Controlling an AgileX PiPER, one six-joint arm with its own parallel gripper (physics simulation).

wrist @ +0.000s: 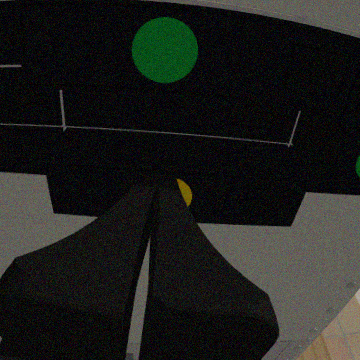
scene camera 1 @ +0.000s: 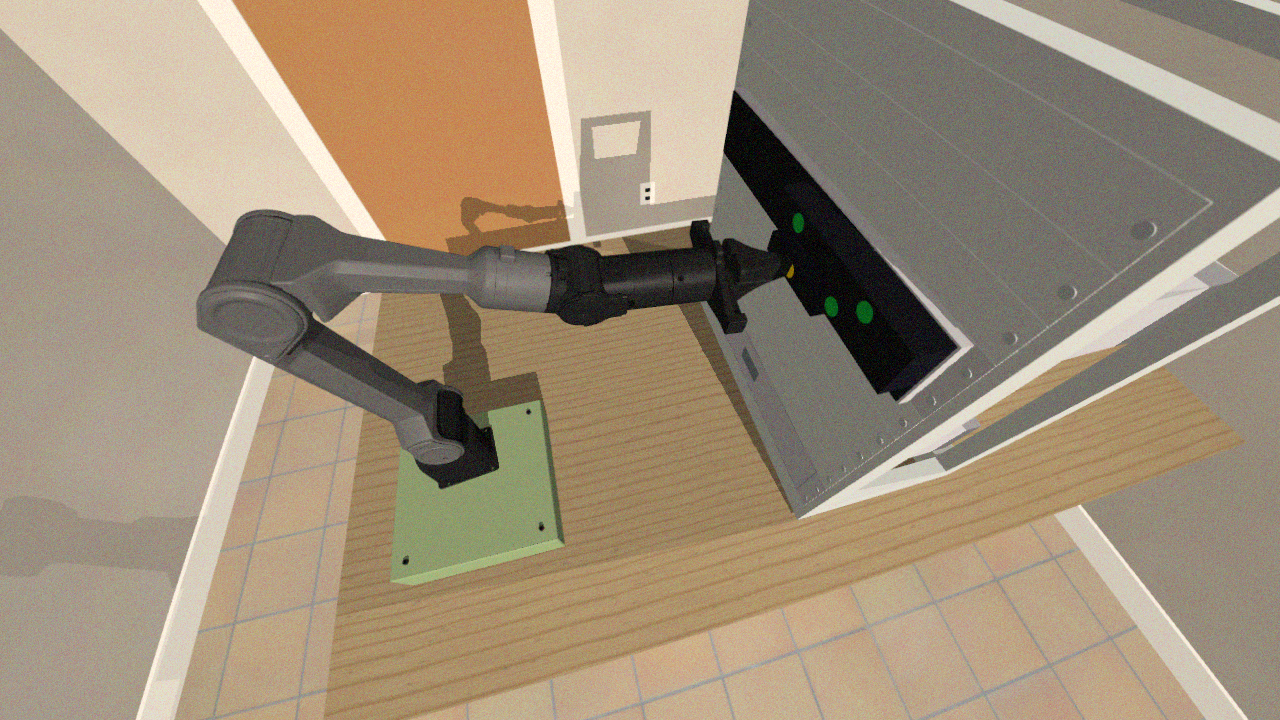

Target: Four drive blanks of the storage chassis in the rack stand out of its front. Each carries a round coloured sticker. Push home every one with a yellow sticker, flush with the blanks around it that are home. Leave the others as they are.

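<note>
The storage chassis shows a dark front with black blanks. The yellow sticker (scene camera 1: 790,270) (wrist: 185,192) is partly hidden behind the fingertips. Its black blank (wrist: 250,200) stands out past the blanks beside it in the wrist view. My gripper (scene camera 1: 784,265) (wrist: 155,194) is shut and empty, with its tips at the face of this blank, over the left part of the sticker in the wrist view; contact is hard to tell. One green sticker (scene camera 1: 798,222) (wrist: 165,50) is above the yellow one in the wrist view. Two more green stickers (scene camera 1: 830,306) (scene camera 1: 864,311) show in the scene view.
The grey rack housing (scene camera 1: 1011,188) rises over the dark front, and a grey surface (scene camera 1: 760,259) (wrist: 250,255) lies below it. The arm stands on a green base plate (scene camera 1: 501,528) on a wooden surface (scene camera 1: 644,429). A wall with an orange panel (scene camera 1: 411,107) stands behind.
</note>
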